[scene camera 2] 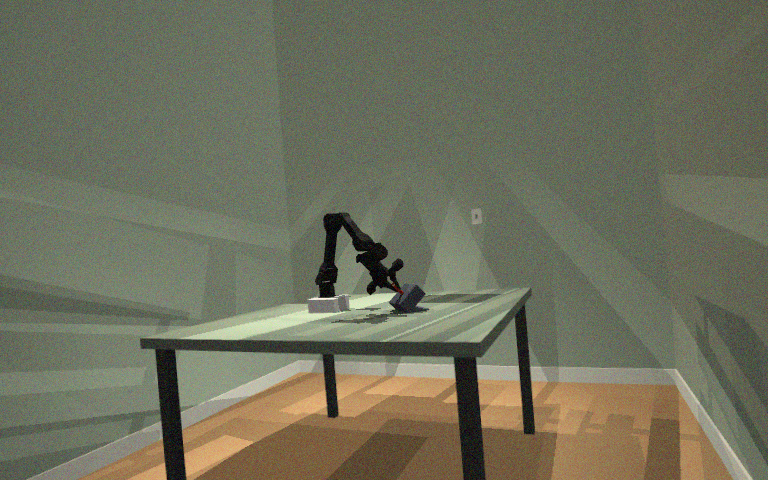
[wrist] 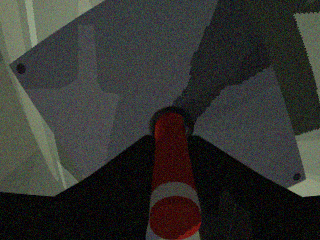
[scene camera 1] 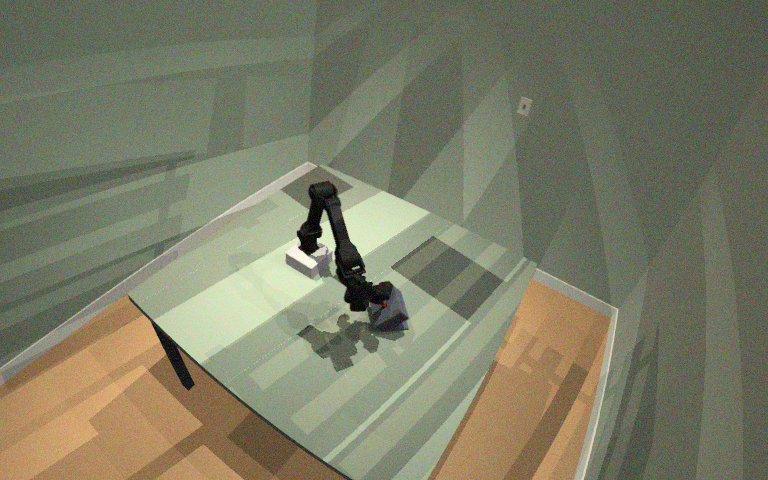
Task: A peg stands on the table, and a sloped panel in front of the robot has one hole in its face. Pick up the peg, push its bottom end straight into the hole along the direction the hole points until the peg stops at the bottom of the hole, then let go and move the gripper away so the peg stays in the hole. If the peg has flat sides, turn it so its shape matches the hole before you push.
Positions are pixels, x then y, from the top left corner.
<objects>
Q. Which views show the gripper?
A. Scene camera 2, the wrist view and scene camera 1: all of them.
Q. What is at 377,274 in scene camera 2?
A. The gripper.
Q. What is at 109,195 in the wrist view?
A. The gripper.
</objects>
